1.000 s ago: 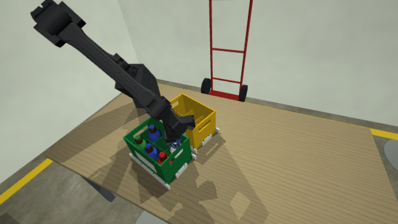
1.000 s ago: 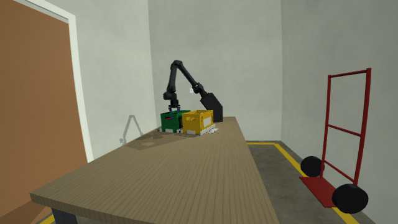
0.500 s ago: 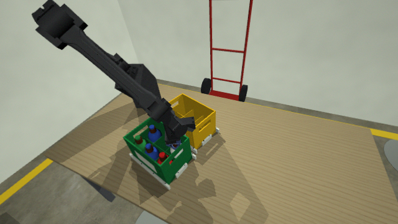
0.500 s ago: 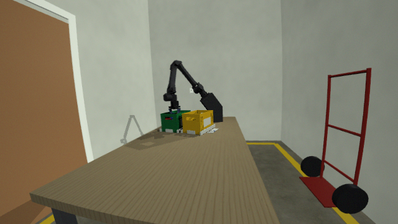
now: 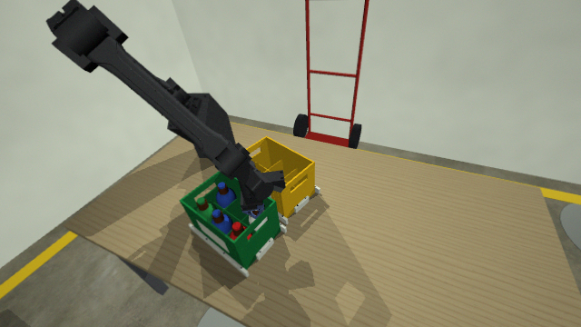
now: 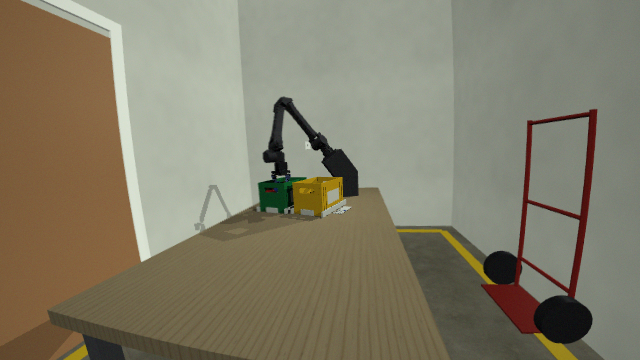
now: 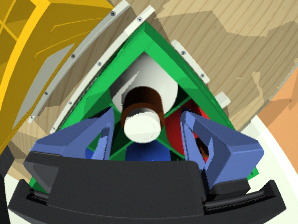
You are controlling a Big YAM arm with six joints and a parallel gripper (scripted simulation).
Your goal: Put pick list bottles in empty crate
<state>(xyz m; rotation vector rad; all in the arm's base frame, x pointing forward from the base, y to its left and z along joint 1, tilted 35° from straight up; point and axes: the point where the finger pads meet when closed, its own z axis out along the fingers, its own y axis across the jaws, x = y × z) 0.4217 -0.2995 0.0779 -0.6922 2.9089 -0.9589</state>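
My gripper is now 60 mm above the white-labelled bottle. Also, from my hand: green crate: 100 mm behind, 10 mm to the right, 60 mm below; then red-label bottle: 30 mm behind, 80 mm to the right, 60 mm below; then green-label bottle: 200 mm behind, 20 mm to the right, 60 mm below.
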